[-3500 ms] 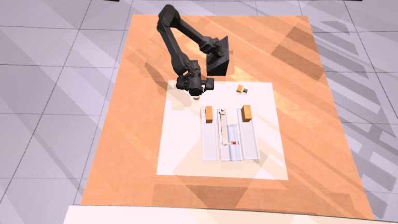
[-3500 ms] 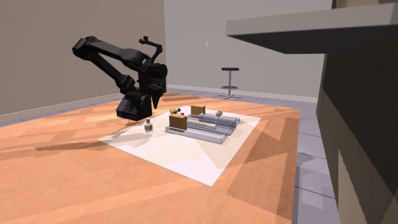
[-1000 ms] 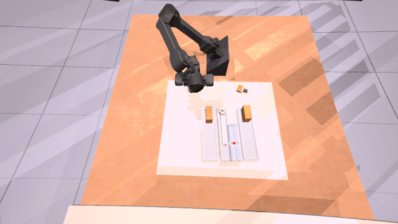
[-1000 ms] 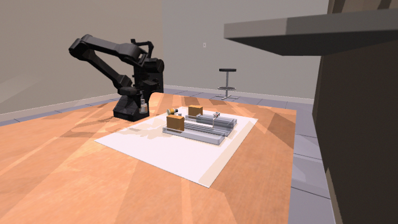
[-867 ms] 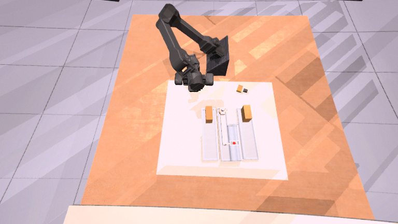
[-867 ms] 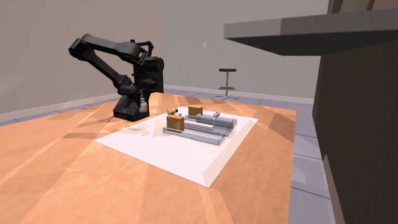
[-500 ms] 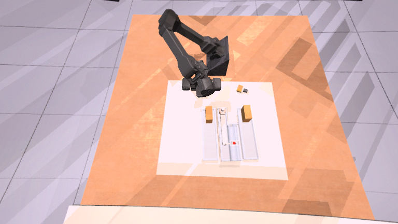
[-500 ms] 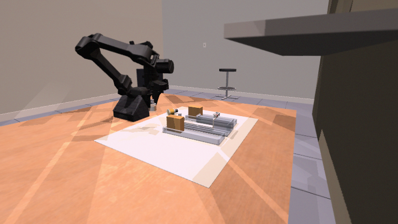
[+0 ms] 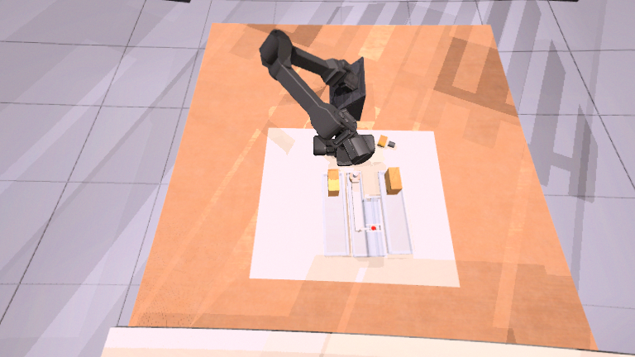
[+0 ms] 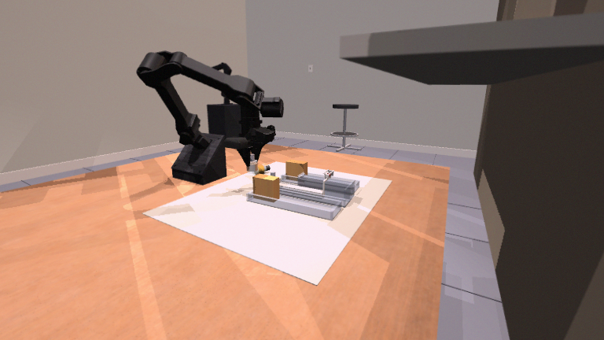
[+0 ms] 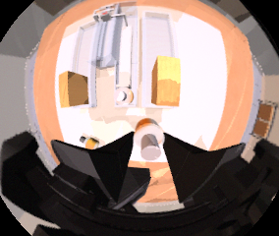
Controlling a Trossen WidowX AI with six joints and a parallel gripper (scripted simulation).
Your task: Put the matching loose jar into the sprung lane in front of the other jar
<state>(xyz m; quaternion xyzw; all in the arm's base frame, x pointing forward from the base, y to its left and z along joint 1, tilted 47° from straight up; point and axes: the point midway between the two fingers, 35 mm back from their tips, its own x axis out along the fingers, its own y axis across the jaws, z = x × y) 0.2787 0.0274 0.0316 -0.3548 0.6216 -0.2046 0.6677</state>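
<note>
Now: gripper tip 18 cm short of the sprung lane, 11 cm to the right of it and 8 cm above it. The rest, counted from my gripper tip: red mark: 22 cm ahead, 13 cm to the left, 2 cm below.
</note>
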